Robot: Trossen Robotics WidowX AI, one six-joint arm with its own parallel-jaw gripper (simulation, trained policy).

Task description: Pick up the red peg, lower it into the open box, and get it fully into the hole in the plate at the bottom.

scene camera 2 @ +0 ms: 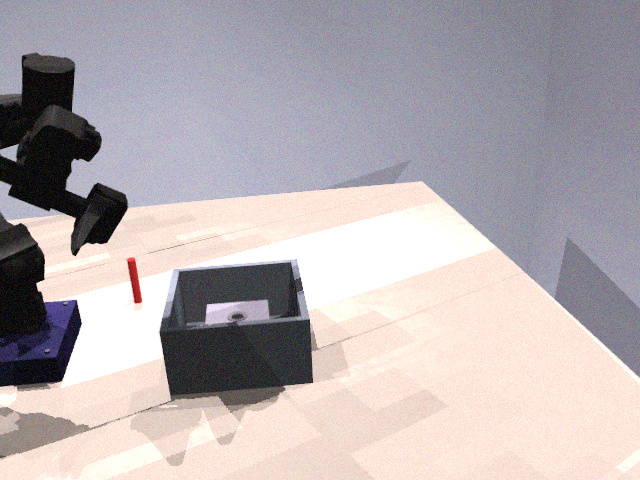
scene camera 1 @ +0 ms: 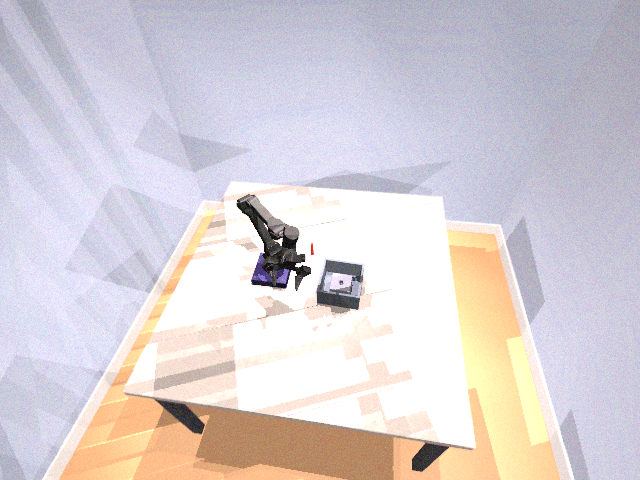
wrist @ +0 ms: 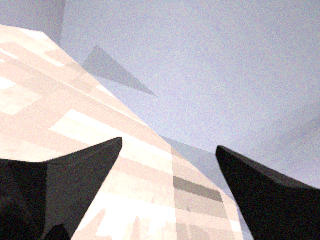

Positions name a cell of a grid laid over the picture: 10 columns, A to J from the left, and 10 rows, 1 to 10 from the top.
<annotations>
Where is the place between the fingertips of my gripper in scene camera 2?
A5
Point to a pale plate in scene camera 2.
D7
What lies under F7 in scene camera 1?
A dark grey box.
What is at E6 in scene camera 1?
My gripper.
</annotations>
